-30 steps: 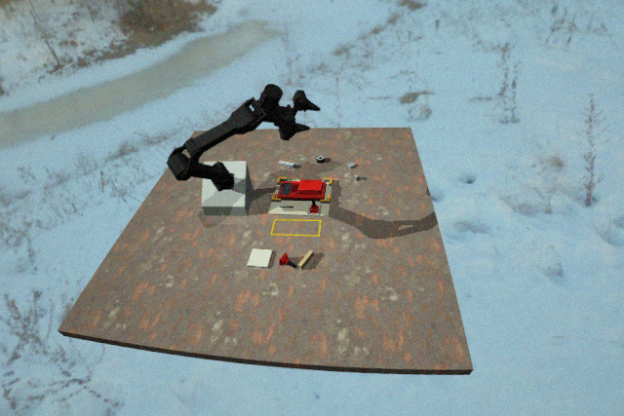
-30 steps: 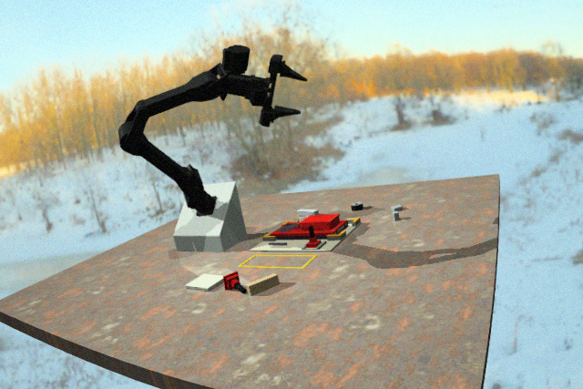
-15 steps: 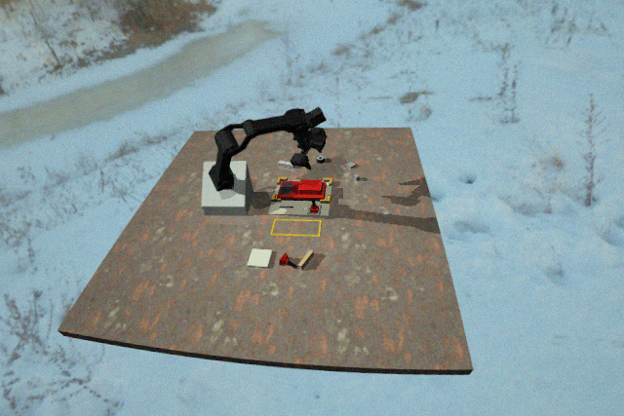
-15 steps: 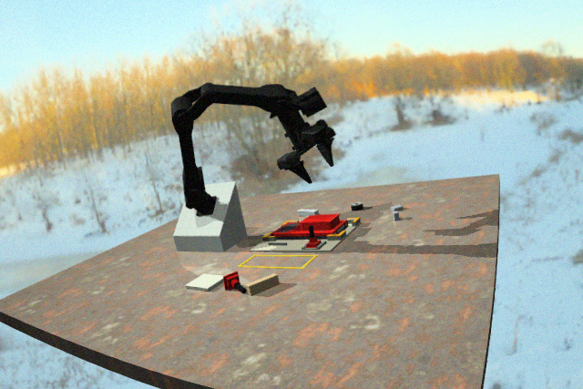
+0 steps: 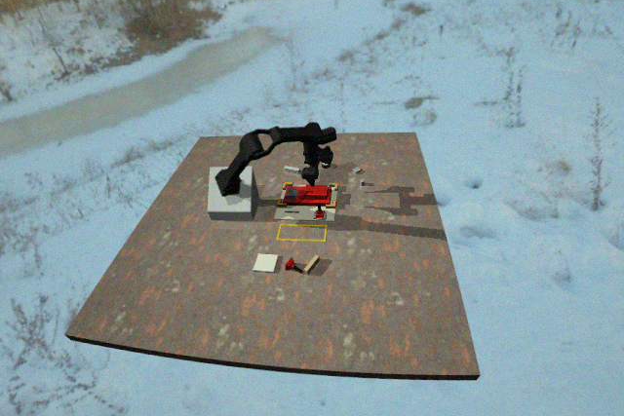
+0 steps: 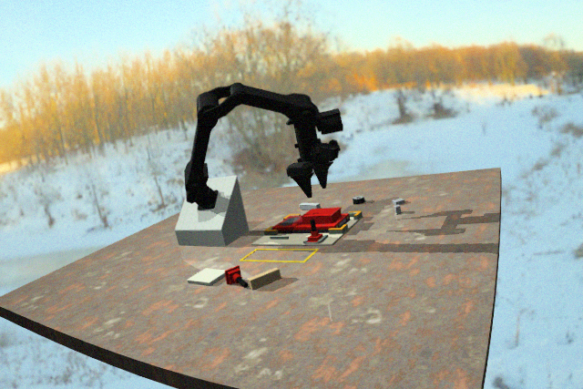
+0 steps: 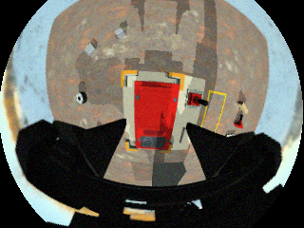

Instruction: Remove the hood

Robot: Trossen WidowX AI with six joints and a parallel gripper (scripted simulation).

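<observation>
Right now my gripper tip is 70 mm above the hood. Round my gripper tip: tan block 370 mm to the right, 90 mm below, 10 mm behind; white plate 350 mm to the right, 170 mm behind, 100 mm below.
</observation>
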